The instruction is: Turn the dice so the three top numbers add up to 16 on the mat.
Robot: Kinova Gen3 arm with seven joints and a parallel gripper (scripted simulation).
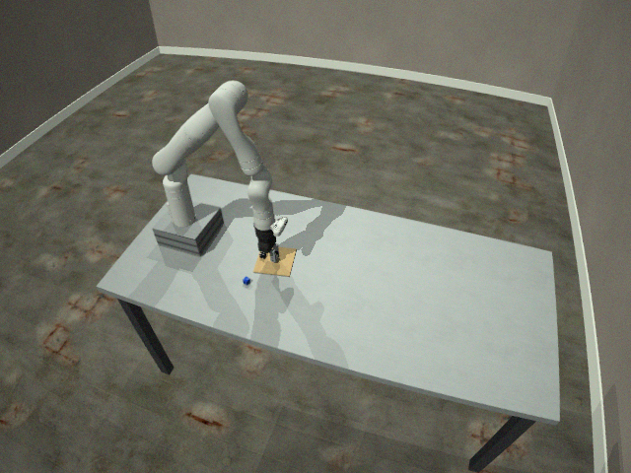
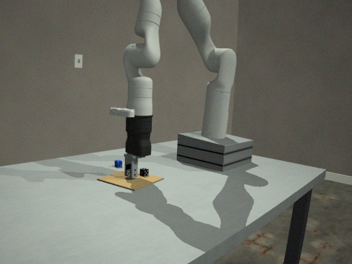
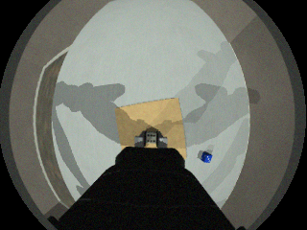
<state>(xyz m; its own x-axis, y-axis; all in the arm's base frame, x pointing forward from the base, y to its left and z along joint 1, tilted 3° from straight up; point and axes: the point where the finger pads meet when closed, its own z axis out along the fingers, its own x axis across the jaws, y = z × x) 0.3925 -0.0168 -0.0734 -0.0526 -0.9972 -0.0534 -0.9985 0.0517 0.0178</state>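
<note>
The white die lies 10 mm below my hand. The rest, counted from my hand: tan mat (30 mm below); then blue die (130 mm to the right, 60 mm behind, 20 mm below); then black die (50 mm behind, 10 mm below).
</note>
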